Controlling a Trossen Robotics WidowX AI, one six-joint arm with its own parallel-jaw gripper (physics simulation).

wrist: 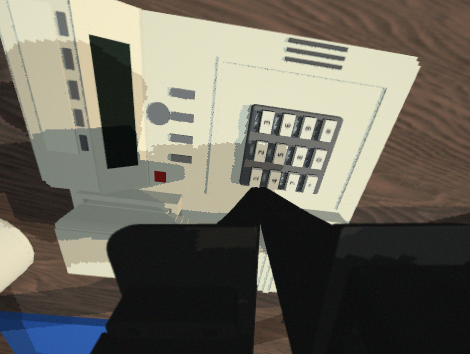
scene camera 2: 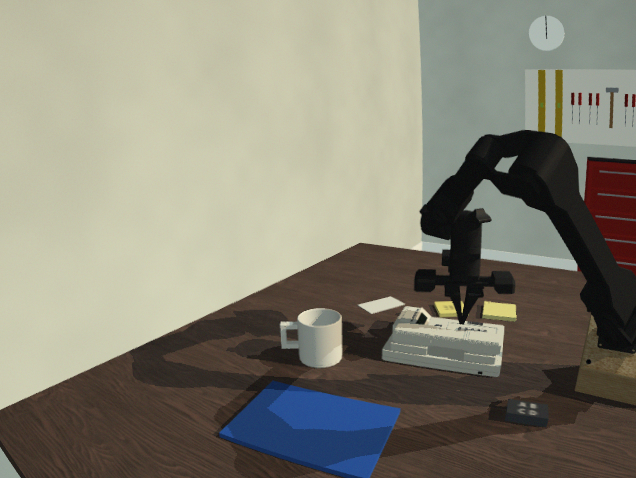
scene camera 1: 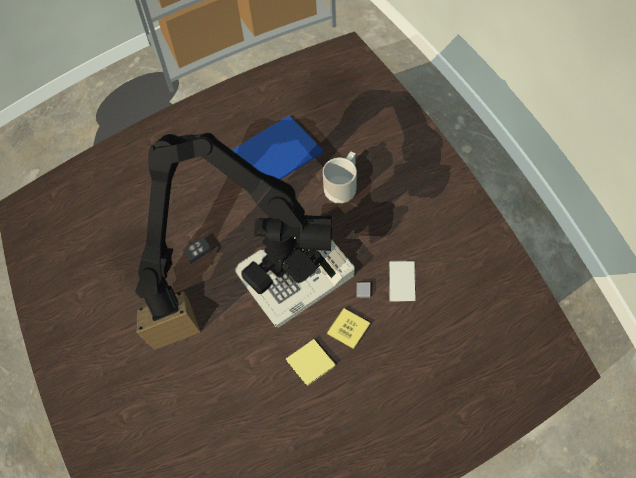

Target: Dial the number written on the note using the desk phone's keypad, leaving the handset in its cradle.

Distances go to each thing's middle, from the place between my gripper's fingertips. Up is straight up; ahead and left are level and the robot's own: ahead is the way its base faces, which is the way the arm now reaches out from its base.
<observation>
My gripper is now 30 mm above the desk phone [scene camera 2: 457,360], 20 mm short of it and 10 mm to the right of it. Round my hand: keypad [wrist: 253,135] 30 mm below, 20 mm to the right, 20 mm behind; then white card [scene camera 1: 402,273] 240 mm ahead, 120 mm to the right, 50 mm below; then handset [scene camera 2: 475,342] 60 mm to the left, 10 mm below, 10 mm ahead.
</observation>
